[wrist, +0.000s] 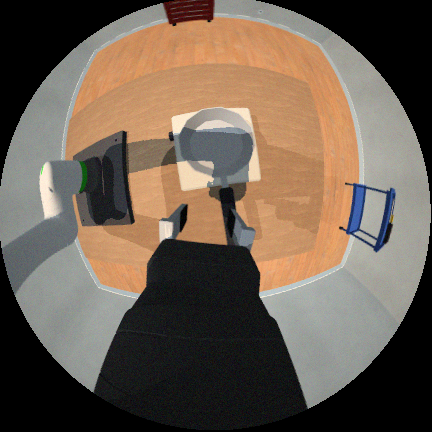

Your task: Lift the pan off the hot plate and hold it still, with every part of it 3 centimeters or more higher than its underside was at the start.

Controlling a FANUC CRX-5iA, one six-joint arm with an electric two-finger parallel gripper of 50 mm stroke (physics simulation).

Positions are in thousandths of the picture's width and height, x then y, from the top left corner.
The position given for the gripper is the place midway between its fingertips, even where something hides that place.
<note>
In view: the gripper (480,497), a cream hot plate (439,416) and a grey round pan (501,328).
</note>
